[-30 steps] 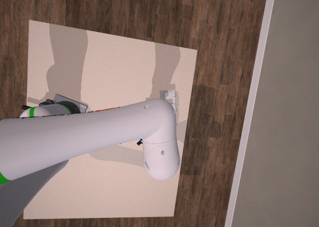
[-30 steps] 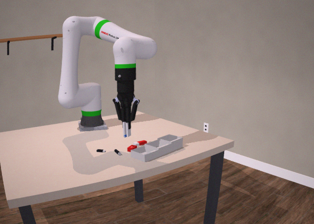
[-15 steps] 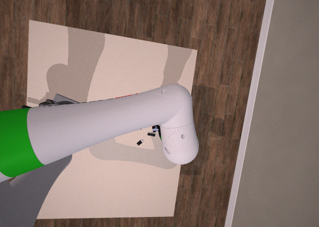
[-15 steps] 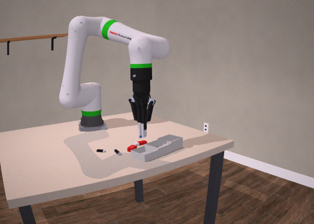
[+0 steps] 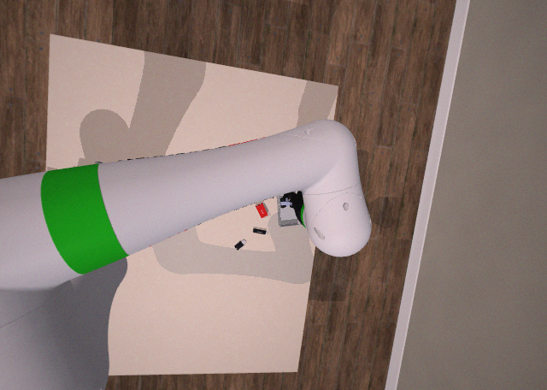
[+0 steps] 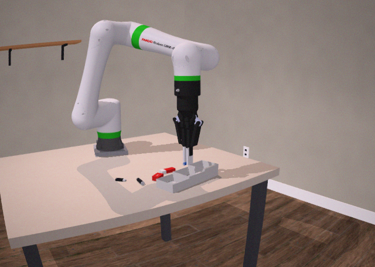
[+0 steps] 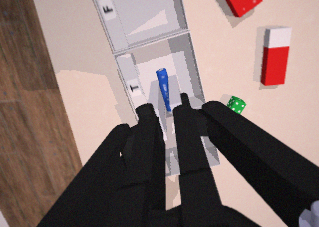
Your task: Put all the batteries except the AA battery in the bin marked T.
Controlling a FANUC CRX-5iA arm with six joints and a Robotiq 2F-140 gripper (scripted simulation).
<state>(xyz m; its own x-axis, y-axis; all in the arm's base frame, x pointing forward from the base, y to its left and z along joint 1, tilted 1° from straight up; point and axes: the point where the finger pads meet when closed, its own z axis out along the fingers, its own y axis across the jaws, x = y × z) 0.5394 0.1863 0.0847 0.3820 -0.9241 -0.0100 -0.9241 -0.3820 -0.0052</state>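
Now: the grey bin 8 cm below my hand. The rest, counted from my hand: red block battery 9 cm to the right, 9 cm below, 7 cm behind; then blue cylindrical battery 3 cm below; then green die 10 cm behind, 9 cm below, 3 cm to the left.
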